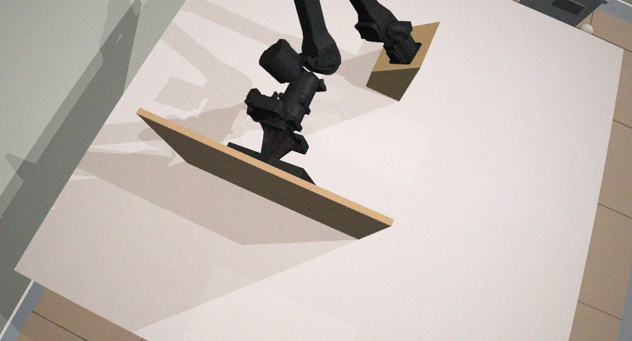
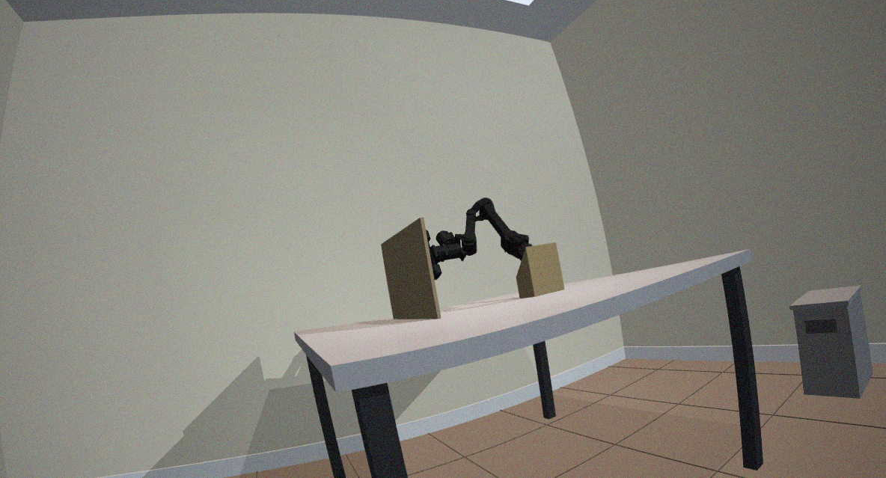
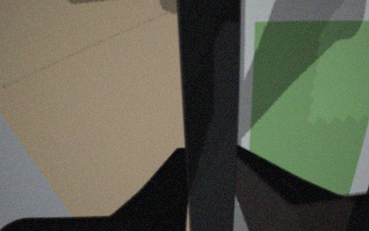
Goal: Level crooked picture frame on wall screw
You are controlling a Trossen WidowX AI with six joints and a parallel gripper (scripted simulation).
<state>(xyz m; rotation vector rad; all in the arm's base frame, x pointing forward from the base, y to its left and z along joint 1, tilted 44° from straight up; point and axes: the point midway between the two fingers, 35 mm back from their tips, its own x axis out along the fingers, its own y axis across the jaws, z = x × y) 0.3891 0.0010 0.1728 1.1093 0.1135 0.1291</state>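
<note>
My gripper tip is now 1 cm to the right of the black picture frame and 5 cm above it. Round my gripper tip: wooden wall panel (1 cm ahead, 2 cm to the left, 6 cm below).
</note>
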